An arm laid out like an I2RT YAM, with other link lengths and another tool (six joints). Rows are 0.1 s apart.
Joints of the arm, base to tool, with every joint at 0 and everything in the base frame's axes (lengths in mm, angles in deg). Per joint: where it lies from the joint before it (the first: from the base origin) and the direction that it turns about. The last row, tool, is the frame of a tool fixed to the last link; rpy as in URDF.
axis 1: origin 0 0 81.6 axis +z
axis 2: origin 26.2 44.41 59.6 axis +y
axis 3: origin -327.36 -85.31 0 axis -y
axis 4: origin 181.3 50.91 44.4 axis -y
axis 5: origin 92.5 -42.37 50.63 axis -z
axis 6: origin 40.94 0 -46.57 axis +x
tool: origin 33 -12 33 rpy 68.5 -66 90
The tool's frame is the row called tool.
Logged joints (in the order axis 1, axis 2, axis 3, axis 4, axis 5, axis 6), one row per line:
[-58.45 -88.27 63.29 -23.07 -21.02 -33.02]
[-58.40 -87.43 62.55 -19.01 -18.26 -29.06]
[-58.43 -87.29 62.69 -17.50 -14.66 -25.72]
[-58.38 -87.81 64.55 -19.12 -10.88 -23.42]
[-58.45 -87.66 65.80 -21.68 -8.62 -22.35]
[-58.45 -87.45 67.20 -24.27 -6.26 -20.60]
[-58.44 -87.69 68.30 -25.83 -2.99 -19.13]
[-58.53 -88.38 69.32 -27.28 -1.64 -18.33]
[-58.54 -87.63 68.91 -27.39 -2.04 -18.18]
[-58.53 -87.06 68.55 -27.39 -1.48 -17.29]
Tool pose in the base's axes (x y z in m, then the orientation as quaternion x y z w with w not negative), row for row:
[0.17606 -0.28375 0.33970 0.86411 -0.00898 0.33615 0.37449]
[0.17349 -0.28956 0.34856 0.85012 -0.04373 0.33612 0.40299]
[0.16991 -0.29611 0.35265 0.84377 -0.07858 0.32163 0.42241]
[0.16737 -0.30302 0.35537 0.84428 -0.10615 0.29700 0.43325]
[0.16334 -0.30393 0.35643 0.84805 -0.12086 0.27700 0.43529]
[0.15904 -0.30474 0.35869 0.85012 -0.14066 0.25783 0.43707]
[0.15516 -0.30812 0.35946 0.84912 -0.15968 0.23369 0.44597]
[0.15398 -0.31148 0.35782 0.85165 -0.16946 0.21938 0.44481]
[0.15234 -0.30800 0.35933 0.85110 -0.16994 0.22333 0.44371]
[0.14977 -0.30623 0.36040 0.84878 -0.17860 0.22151 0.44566]
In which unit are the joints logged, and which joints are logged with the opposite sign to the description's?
The joints are logged in degrees. Opposite sign: axis 2.
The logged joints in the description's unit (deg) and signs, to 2 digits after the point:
[-58.45 88.27 63.29 -23.07 -21.02 -33.02]
[-58.40 87.43 62.55 -19.01 -18.26 -29.06]
[-58.43 87.29 62.69 -17.50 -14.66 -25.72]
[-58.38 87.81 64.55 -19.12 -10.88 -23.42]
[-58.45 87.66 65.80 -21.68 -8.62 -22.35]
[-58.45 87.45 67.20 -24.27 -6.26 -20.60]
[-58.44 87.69 68.30 -25.83 -2.99 -19.13]
[-58.53 88.38 69.32 -27.28 -1.64 -18.33]
[-58.54 87.63 68.91 -27.39 -2.04 -18.18]
[-58.53 87.06 68.55 -27.39 -1.48 -17.29]

